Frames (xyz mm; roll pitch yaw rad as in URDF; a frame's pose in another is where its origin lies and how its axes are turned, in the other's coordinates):
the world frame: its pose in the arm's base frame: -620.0 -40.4 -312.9 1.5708 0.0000 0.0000
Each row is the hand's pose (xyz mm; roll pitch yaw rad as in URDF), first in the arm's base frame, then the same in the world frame.
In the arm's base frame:
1: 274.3 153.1 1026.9 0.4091 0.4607 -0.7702
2: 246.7 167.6 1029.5 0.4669 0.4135 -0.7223
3: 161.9 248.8 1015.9 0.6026 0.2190 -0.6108
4: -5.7 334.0 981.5 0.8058 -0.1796 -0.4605
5: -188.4 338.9 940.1 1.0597 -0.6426 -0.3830
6: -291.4 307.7 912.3 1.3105 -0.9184 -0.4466
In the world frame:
1: 894.3 1339.8 -193.5 -0.7545 -0.6735 -0.6050
2: 866.7 1342.4 -208.0 -0.7636 -0.6503 -0.5292
3: 781.9 1328.8 -289.2 -0.8173 -0.5942 -0.2653
4: 614.3 1294.4 -374.4 -0.8534 -0.4525 0.2000
5: 431.6 1253.0 -379.3 -0.7480 -0.3038 0.6790
6: 328.6 1225.2 -348.1 -0.6239 -0.2653 0.9675

